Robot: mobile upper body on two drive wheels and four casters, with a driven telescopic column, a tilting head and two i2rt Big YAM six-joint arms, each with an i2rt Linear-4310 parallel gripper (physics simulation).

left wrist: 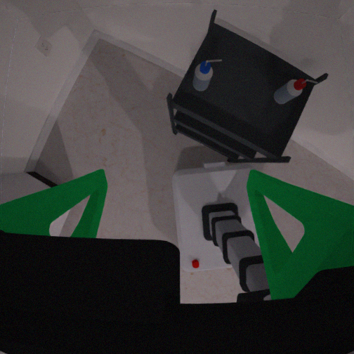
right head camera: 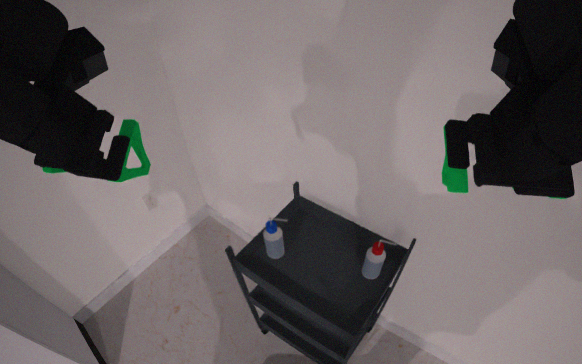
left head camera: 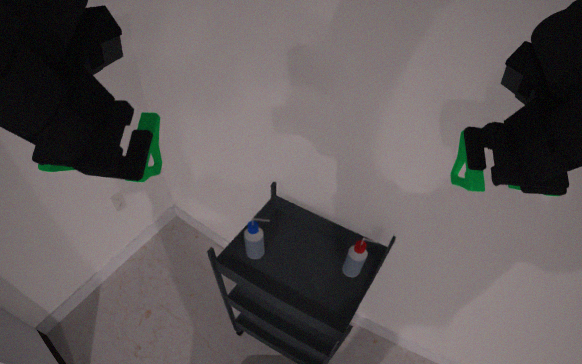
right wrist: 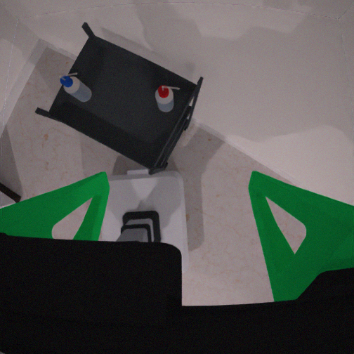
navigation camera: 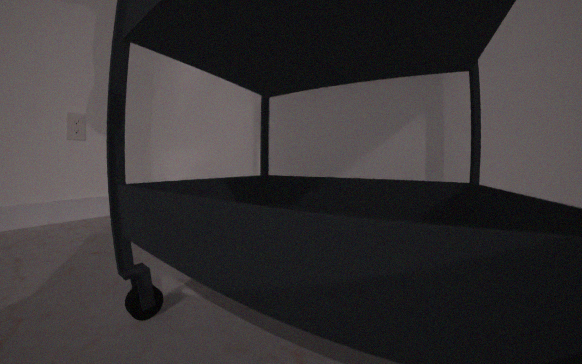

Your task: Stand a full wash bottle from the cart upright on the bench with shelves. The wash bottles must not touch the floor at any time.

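Places are measured from the left arm's base along level axes (x ahead, y left, z up), in metres.
Where they show: left gripper, fingertip midpoint: (right head camera: 121, 166) (left head camera: 126, 165); right gripper, fingertip midpoint: (right head camera: 479, 180) (left head camera: 481, 180).
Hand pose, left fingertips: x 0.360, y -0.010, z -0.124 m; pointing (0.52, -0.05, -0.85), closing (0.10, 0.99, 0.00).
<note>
Each offset is from my left fingertips to the top centre of the thing. "*": to the spot under its first point.
A blue-capped wash bottle @[dx +0.301, dy -0.125, dz -0.449 m] (left head camera: 254, 243) (right head camera: 274, 243) (left wrist: 202, 79) (right wrist: 79, 90) and a red-capped wash bottle @[dx +0.229, dy -0.434, dz -0.449 m] (left head camera: 355, 262) (right head camera: 373, 263) (left wrist: 287, 92) (right wrist: 164, 100) stand upright on the top shelf of the dark cart @[* dx +0.309, dy -0.280, dz -0.623 m] (left head camera: 305, 250) (right head camera: 325, 250) (left wrist: 235, 65) (right wrist: 120, 85). Both look filled with pale liquid; I cannot tell the levels exactly. My left gripper (left wrist: 176, 177) is open and empty, high and to the left of the cart in the head views. My right gripper (right wrist: 178, 179) is open and empty, high and to the right of it. The bench with shelves cannot be made out.
The cart's corner post @[* dx +0.220, dy +0.001, dz -1.009 m] (navigation camera: 117, 125) and caster @[* dx +0.218, dy -0.019, dz -1.253 m] (navigation camera: 144, 302) are close in the navigation view. Walls rise behind and left of the cart. My white base (left wrist: 192, 200) (right wrist: 172, 200) is right in front of it. A grey box-like piece @[* dx -0.011, dy +0.982, dz -0.770 m] (right head camera: 30, 300) shows at the lower left.
</note>
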